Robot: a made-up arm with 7 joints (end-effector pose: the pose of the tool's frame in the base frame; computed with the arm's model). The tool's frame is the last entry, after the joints. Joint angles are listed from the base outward.
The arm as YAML. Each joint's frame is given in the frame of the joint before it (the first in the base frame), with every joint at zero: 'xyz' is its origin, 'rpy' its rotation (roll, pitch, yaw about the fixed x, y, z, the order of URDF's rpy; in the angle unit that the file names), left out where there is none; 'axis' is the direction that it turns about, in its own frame. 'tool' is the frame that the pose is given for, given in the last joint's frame.
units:
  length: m
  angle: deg
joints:
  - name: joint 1
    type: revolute
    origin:
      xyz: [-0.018, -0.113, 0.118]
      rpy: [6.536, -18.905, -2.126]
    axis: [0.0, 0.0, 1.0]
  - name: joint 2
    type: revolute
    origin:
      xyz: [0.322, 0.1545, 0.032]
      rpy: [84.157, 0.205, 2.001]
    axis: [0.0, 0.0, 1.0]
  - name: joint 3
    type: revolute
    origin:
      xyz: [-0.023, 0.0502, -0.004]
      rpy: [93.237, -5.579, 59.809]
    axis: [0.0, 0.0, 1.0]
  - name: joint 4
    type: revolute
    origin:
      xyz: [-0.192, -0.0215, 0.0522]
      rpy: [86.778, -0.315, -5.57]
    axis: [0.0, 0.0, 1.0]
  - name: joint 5
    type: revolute
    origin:
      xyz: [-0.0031, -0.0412, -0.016]
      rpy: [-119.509, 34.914, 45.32]
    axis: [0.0, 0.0, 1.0]
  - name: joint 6
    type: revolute
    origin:
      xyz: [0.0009, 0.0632, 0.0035]
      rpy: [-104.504, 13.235, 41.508]
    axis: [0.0, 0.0, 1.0]
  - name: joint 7
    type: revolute
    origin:
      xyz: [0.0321, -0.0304, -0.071]
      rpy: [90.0, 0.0, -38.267]
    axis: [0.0, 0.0, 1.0]
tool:
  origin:
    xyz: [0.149, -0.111, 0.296]
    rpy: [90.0, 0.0, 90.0]
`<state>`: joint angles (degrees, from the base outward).
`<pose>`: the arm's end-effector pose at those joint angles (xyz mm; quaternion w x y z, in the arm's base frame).
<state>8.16 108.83 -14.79 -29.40 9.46 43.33 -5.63</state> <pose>368.9 -322.6 408.5 0.3631 0.8671 0.1198 -0.3192</pose>
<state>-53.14 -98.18 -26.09 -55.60 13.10 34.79 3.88</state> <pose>-77.3 -472.6 22.8 0.3755 0.1301 -0.6317 0.6657</pose>
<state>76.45 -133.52 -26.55 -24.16 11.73 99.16 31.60</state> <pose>218.1 413.9 232.1 0.5358 -0.4116 -0.5247 -0.5179</pose>
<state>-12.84 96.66 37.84 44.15 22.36 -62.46 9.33</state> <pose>672.2 296.3 238.1 0.3625 0.0759 0.9259 0.0747</pose>
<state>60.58 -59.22 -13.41 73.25 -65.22 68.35 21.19</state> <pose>61.5 -204.3 -66.9 0.0345 -0.9368 -0.2072 -0.2799</pose>
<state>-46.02 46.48 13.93 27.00 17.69 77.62 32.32</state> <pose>38.2 -454.2 71.0 0.4998 -0.4662 -0.1571 0.7128</pose>
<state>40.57 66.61 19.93 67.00 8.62 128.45 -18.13</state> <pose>391.1 303.5 449.6 0.3242 -0.0116 -0.3587 -0.8753</pose>
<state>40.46 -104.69 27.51 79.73 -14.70 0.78 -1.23</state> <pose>-173.4 117.5 605.8 0.8158 0.5775 -0.0295 -0.0108</pose>
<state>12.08 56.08 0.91 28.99 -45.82 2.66 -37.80</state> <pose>640.2 115.1 -62.3 0.4843 -0.4628 0.3338 -0.6632</pose>
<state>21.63 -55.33 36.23 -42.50 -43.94 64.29 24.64</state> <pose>303.9 -91.6 171.9 0.1368 -0.0887 0.2795 -0.9462</pose>
